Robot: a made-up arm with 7 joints. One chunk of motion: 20 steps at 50 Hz.
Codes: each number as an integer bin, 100 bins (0 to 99) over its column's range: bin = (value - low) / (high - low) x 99, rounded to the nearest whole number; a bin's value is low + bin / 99 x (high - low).
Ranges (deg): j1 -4..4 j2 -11..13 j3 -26..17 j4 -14..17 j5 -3..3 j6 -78..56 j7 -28..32
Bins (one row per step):
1: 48 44 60 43 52 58 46
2: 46 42 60 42 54 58 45
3: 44 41 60 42 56 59 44
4: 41 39 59 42 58 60 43
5: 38 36 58 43 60 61 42
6: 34 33 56 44 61 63 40
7: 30 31 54 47 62 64 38
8: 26 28 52 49 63 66 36
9: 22 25 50 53 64 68 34
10: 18 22 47 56 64 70 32
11: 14 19 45 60 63 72 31
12: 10 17 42 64 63 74 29
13: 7 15 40 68 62 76 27
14: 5 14 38 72 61 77 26
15: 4 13 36 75 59 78 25
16: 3 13 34 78 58 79 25
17: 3 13 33 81 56 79 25
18: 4 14 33 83 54 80 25
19: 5 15 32 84 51 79 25
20: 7 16 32 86 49 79 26
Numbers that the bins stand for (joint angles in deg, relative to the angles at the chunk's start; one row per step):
1: -0.12 -0.33 0.06 -0.54 0.15 0.51 -0.12
2: -0.28 -0.82 0.06 -0.85 0.27 0.51 -0.73
3: -0.44 -1.06 0.06 -0.85 0.39 1.86 -1.33
4: -0.69 -1.55 -0.37 -0.85 0.52 3.21 -1.94
5: -0.93 -2.27 -0.81 -0.54 0.64 4.57 -2.55
6: -1.25 -3.00 -1.68 -0.22 0.70 7.27 -3.76
7: -1.58 -3.48 -2.55 0.72 0.76 8.63 -4.97
8: -1.90 -4.21 -3.41 1.34 0.82 11.33 -6.18
9: -2.22 -4.94 -4.28 2.60 0.88 14.04 -7.39
10: -2.55 -5.67 -5.59 3.54 0.88 16.75 -8.61
11: -2.87 -6.39 -6.45 4.79 0.82 19.45 -9.21
12: -3.19 -6.88 -7.76 6.04 0.82 22.16 -10.42
13: -3.43 -7.36 -8.63 7.29 0.76 24.87 -11.64
14: -3.60 -7.61 -9.49 8.55 0.70 26.22 -12.24
15: -3.68 -7.85 -10.36 9.48 0.58 27.58 -12.85
16: -3.76 -7.85 -11.23 10.42 0.52 28.93 -12.85
17: -3.76 -7.85 -11.67 11.36 0.39 28.93 -12.85
18: -3.68 -7.61 -11.67 11.99 0.27 30.28 -12.85
19: -3.60 -7.36 -12.10 12.30 0.09 28.93 -12.85
20: -3.43 -7.12 -12.10 12.93 -0.03 28.93 -12.24

